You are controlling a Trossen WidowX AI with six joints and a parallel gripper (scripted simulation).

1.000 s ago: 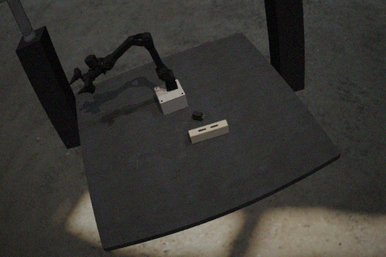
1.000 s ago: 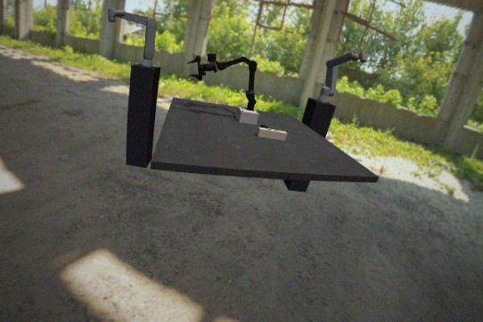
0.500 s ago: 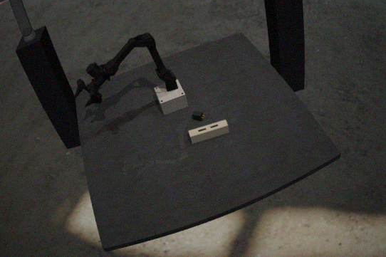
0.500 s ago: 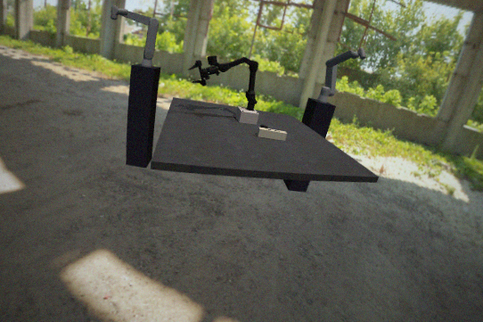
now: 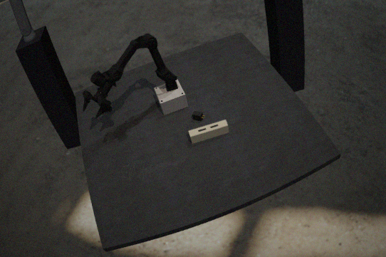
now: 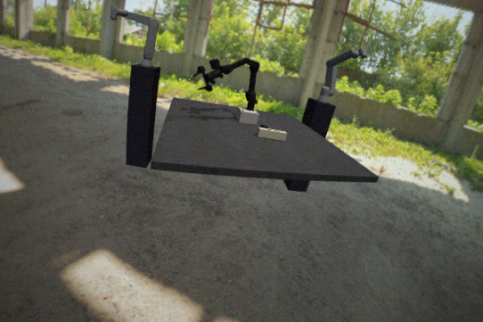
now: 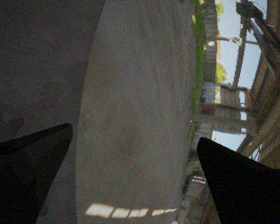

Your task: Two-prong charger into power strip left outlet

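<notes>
Right now the black two-prong charger is 10 mm behind my gripper tip, 570 mm to the left of it and 230 mm below it.
</notes>
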